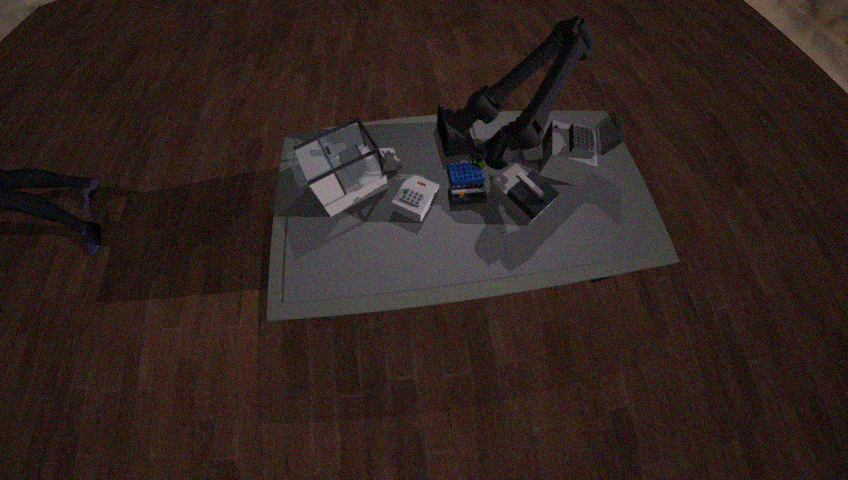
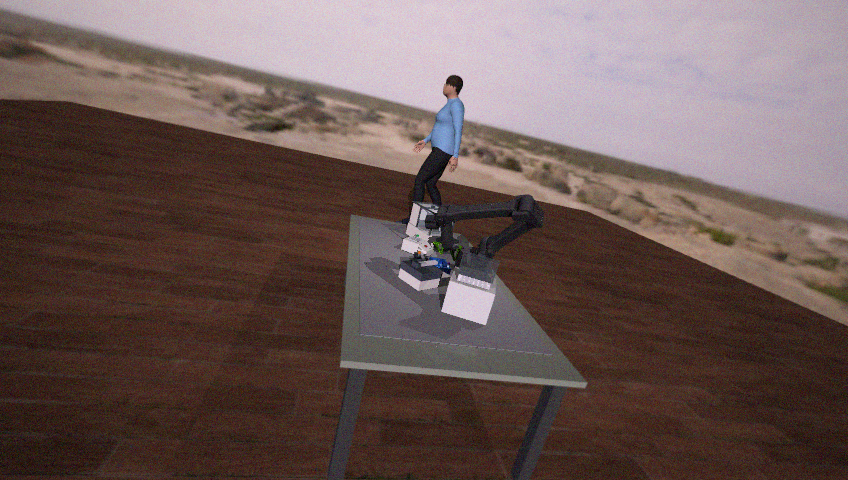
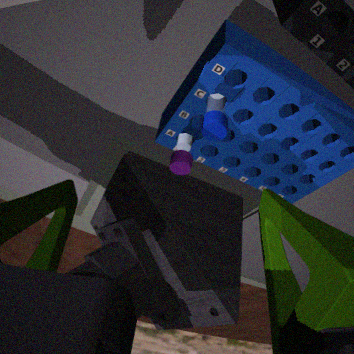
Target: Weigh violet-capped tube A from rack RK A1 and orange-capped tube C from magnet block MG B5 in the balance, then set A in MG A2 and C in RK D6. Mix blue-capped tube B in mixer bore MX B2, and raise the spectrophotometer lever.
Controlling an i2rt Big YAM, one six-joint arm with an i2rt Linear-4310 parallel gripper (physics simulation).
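Frame: origin at the arm's base, x ahead, y left, z up, level; metres.
Seen in the pictures: gripper, fingertip midpoint: [image 1: 483, 157] [image 2: 448, 257] [image 3: 165, 194]; arm's base, origin of the base link: [image 1: 457, 124] [image 3: 139, 267].
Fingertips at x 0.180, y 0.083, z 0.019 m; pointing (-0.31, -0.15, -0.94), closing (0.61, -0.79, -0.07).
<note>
Pixels of each thing's top centre, then the offset from my fingertips to it. "*": a spot on its surface instead. Level surfaces: height alone.
- blue rack, middle of its top: [image 3: 268, 145] [image 1: 466, 170] [image 2: 440, 262] dy -0.056, dx +0.022, dz -0.056 m
- violet-capped tube A, middle of its top: [image 3: 179, 168] dy -0.014, dx -0.013, dz -0.031 m
- blue-capped tube B, middle of its top: [image 3: 213, 131] dy -0.008, dx +0.024, dz -0.031 m
- orange-capped tube C, middle of its top: [image 1: 461, 193] dy -0.084, dx +0.137, dz -0.029 m
- dark magnet block, middle of its top: [image 1: 468, 190] [image 2: 422, 255] dy -0.057, dx +0.118, dz -0.038 m
- glass-walled balance, surface spot: [image 1: 351, 169] * dy -0.443, dx +0.122, dz +0.090 m
- pale lever, middle of its top: [image 1: 530, 183] [image 2: 427, 261] dy +0.157, dx +0.115, dz +0.012 m
- white keypad unit, middle of its top: [image 1: 416, 190] [image 2: 419, 240] dy -0.242, dx +0.134, dz -0.016 m
- white block unit with a raised lid, middle of its top: [image 1: 568, 132] [image 2: 476, 268] dy +0.312, dx -0.068, dz +0.084 m
- small grey-white device, surface spot: [image 1: 389, 157] * dy -0.342, dx -0.005, dz -0.013 m
- table, its level: dz -0.089 m
My gripper [image 1: 480, 162] [image 2: 447, 250] [image 3: 165, 194] is open and empty, its green fingers behind the blue rack [image 1: 465, 173] [image 2: 440, 264] [image 3: 280, 107]. The violet-capped tube A [image 3: 181, 161] stands in rack hole A1. The blue-capped tube B [image 3: 215, 124] stands in the rack's first column, apparently row C. The orange-capped tube C [image 1: 461, 193] is at the dark magnet block [image 1: 467, 199], in front of the rack. The glass-walled balance [image 1: 351, 169] is at the left. A white box with a dark top and pale lever [image 1: 530, 184], apparently the spectrophotometer, is at the right. The mixer cannot be told surely.
A white keypad unit [image 1: 416, 198] stands between the balance and rack. A white block unit with a raised lid [image 1: 583, 140] [image 2: 468, 300] is at the far right. A small grey-white device [image 1: 389, 157] is beside the balance. A person [image 2: 449, 127] stands beyond the table [image 2: 452, 364].
</note>
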